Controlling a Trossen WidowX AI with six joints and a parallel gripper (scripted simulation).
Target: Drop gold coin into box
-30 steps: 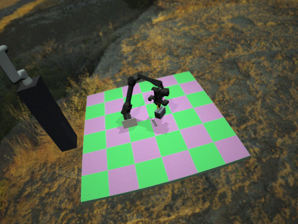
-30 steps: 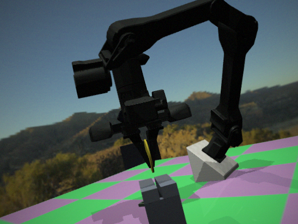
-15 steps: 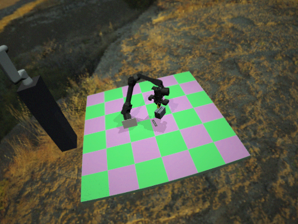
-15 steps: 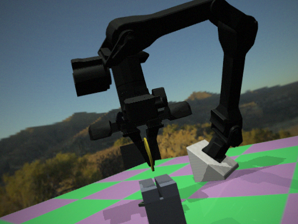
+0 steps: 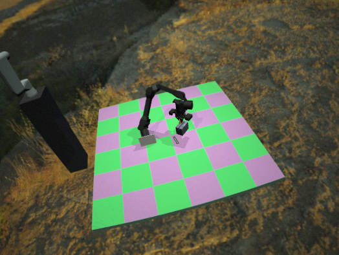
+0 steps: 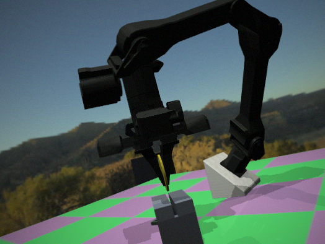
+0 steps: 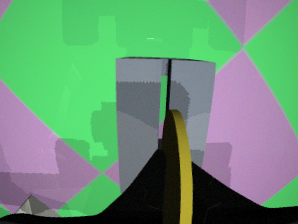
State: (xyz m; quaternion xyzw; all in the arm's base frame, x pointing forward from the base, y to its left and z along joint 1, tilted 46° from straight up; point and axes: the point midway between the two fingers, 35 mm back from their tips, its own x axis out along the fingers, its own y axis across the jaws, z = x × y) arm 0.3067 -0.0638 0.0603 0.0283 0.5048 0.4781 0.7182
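My gripper tip is 2 cm below the gold coin.
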